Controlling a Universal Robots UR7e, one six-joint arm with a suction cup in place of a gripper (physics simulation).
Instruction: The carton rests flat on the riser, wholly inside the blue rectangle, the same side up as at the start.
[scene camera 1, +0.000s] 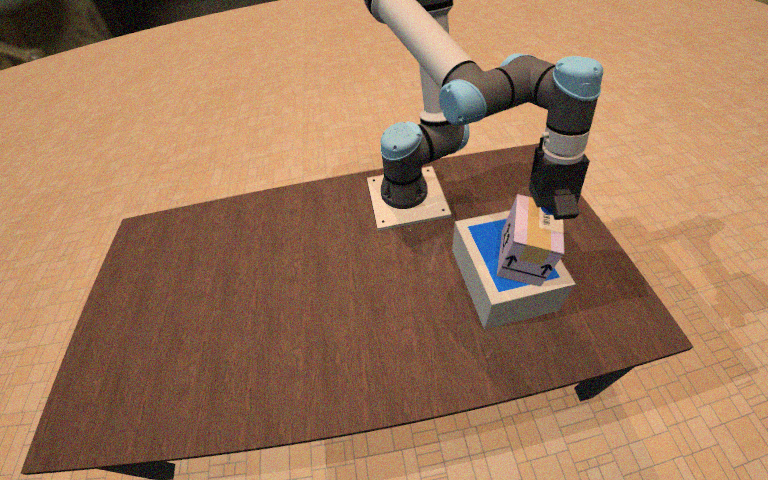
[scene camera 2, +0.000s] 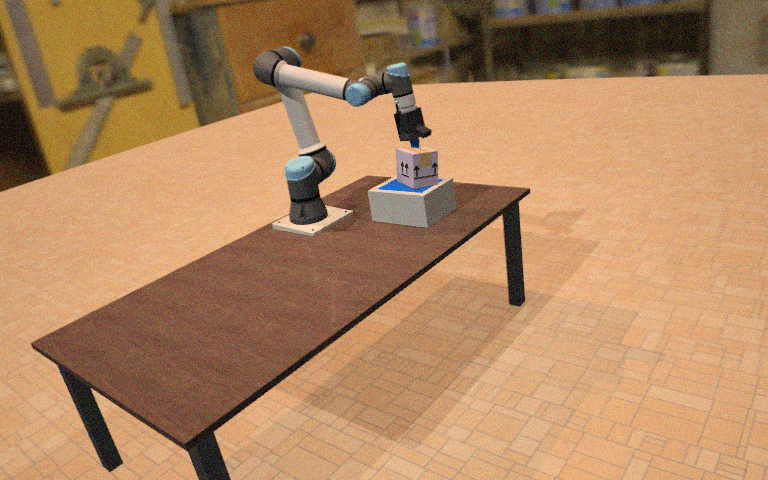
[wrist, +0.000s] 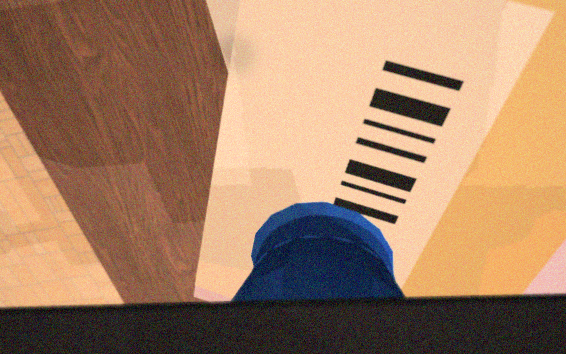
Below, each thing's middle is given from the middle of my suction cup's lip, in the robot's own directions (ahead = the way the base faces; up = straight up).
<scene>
My suction cup is 4 cm short of the carton (scene camera 1: 532, 243), 4 cm to the left of it and 7 cm above it. Also, from my suction cup: riser (scene camera 1: 498, 301) (1 cm ahead, 6 cm to the right, 20 cm below).
</scene>
